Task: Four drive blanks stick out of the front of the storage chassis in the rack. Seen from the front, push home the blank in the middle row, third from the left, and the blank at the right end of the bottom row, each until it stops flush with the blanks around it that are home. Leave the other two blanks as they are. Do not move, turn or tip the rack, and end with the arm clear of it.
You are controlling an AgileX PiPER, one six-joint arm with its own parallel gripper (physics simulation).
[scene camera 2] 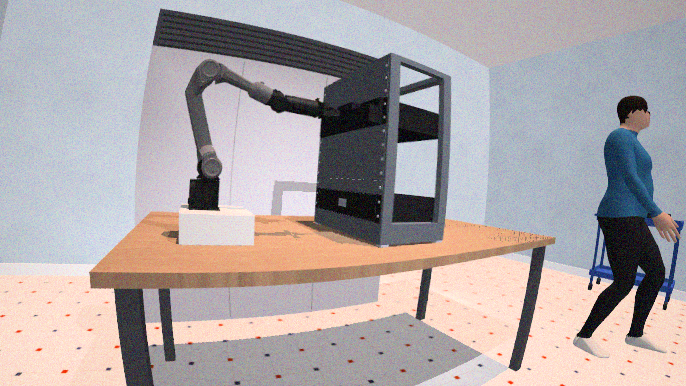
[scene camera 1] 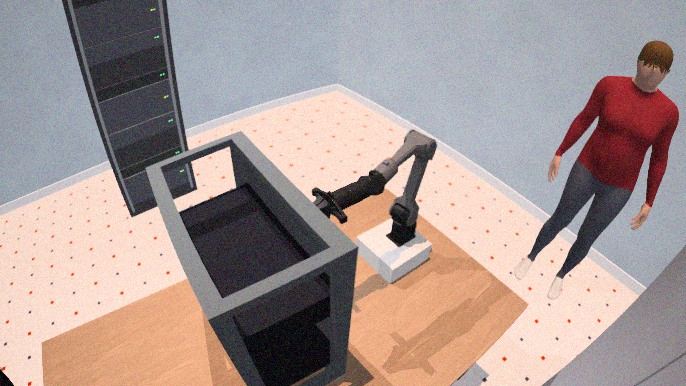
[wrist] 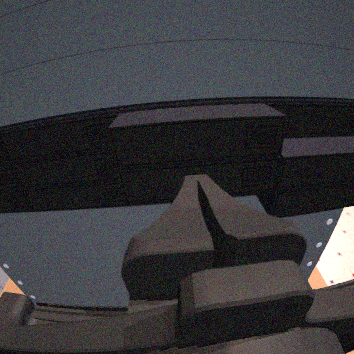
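Observation:
The rack [scene camera 1: 290, 192] [scene camera 2: 350, 160] stands upright. Its storage chassis [scene camera 2: 345, 125] is a dark band high in the front; the front is hidden in scene camera 1. In the wrist view, a wide blank [wrist: 180, 145] with a lit top sticks out near the middle, with another dark front face [wrist: 145, 182] directly below it. A further projecting block [wrist: 320, 175] stands at the right. The faces are too dark to tell their exact rows and columns. My gripper [scene camera 1: 322, 210] [scene camera 2: 336, 111] [wrist: 195, 189] is shut and empty, its tips before the lower middle face; contact cannot be told.
The arm's white base block [scene camera 1: 390, 255] [scene camera 2: 215, 227] stands on the wooden table [scene camera 1: 450, 295] [scene camera 2: 200, 260] before the rack. A tall server cabinet [scene camera 1: 135, 115] stands behind. A person in red [scene camera 1: 625, 130] and one in blue [scene camera 2: 625, 170] stand away from the table.

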